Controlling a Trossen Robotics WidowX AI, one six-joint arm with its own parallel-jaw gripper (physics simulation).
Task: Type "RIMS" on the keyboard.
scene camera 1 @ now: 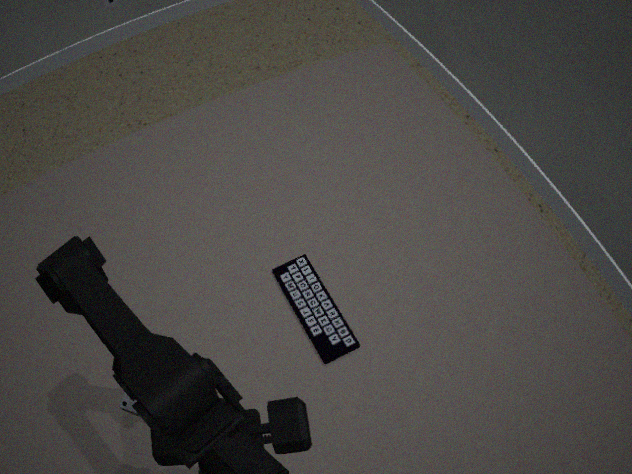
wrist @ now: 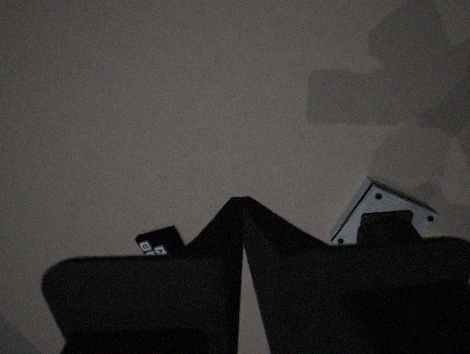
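Seen in the pictures: gripper, fingertip midpoint: [wrist: 240, 206]; arm's base, origin of the base link: [wrist: 383, 230].
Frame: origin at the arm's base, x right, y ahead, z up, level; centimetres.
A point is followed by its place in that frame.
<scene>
The keyboard [scene camera 1: 311, 303] {y 31.2, x -9.5, z -1.1 cm} [wrist: 169, 239] {y 31.3, x 0.1, z -1.6 cm} is a small black slab with three rows of white letter keys. It lies tilted near the middle of the scene view. In the wrist view one dark corner with a few keys shows at the lower left, and the left finger hides the rest. Many key letters are too small to read surely. My gripper [wrist: 240, 206] {y 16.3, x 17.0, z 18.5 cm} is shut, its fingertips meeting with nothing between them. It is apart from the keyboard. Its fingertips cannot be made out in the scene view.
My dark arm [scene camera 1: 168, 375] {y 14.1, x 16.0, z 46.3 cm} fills the lower left of the scene view, with a dark block [scene camera 1: 288, 426] {y 22.1, x 18.6, z 29.6 cm} below the keyboard. A grey metal plate with holes [scene camera 1: 128, 406] {y -5.2, x 2.2, z 0.4 cm} [wrist: 397, 204] {y -1.2, x 4.2, z 0.4 cm} shows beside the arm and behind the right finger. A speckled brown strip [scene camera 1: 153, 76] borders the pale surface.
</scene>
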